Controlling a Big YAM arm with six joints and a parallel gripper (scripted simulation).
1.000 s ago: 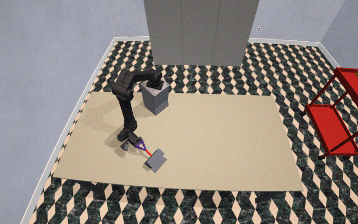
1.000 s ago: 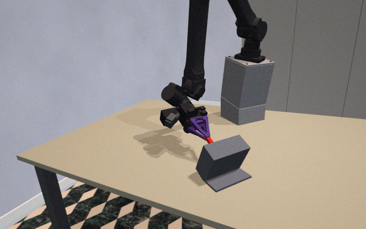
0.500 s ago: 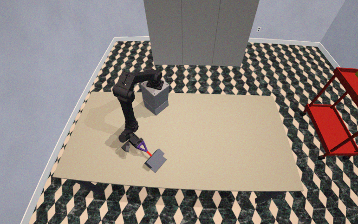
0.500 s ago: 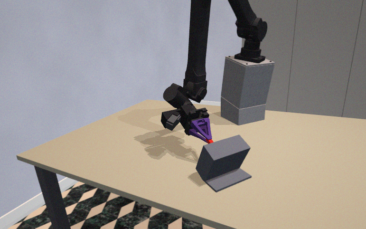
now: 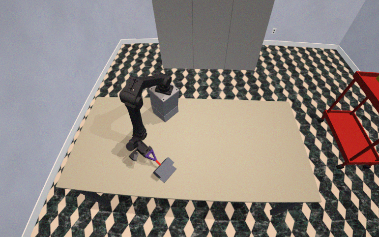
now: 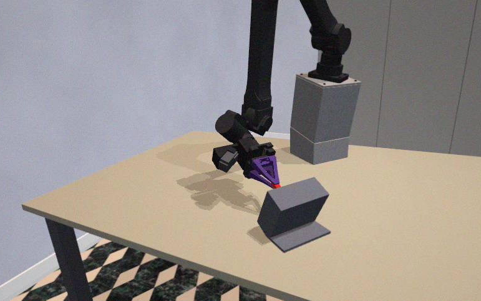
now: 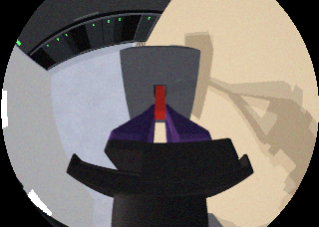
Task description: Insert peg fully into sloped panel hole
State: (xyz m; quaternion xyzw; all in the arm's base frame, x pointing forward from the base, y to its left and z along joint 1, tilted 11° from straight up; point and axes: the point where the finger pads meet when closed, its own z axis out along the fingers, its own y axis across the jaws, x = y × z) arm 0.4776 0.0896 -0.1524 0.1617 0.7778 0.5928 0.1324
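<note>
Right now my hand is 30 mm to the right of the red peg, 20 mm above it and 10 mm short of it.
</note>
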